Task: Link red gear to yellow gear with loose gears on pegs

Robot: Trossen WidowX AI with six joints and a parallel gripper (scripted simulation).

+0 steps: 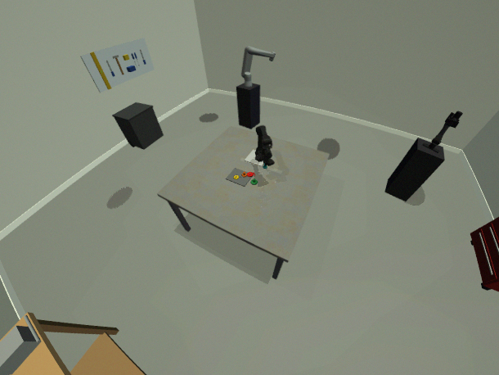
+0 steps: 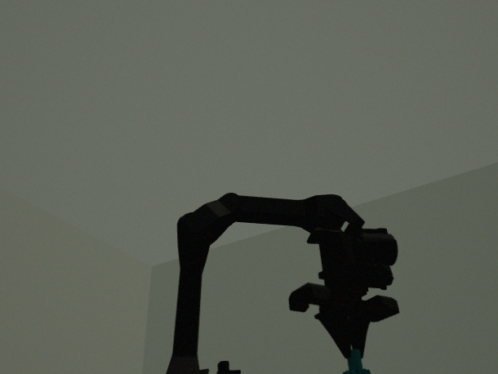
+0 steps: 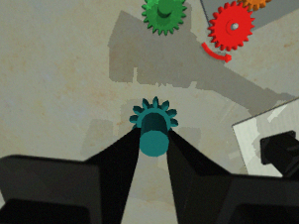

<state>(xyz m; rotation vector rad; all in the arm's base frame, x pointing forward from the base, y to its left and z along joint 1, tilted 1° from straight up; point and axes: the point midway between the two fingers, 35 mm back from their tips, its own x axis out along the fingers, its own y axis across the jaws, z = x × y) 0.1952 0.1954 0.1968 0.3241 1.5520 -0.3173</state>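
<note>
Now: gripper tip 180 mm to the left of the orange gear, 140 mm above it and 90 mm short of it. Round my gripper tip: small teal gear (10 mm below); red arrow (160 mm below, 110 mm to the right, 20 mm ahead); green gear (150 mm below, 100 mm ahead, 50 mm to the right).
</note>
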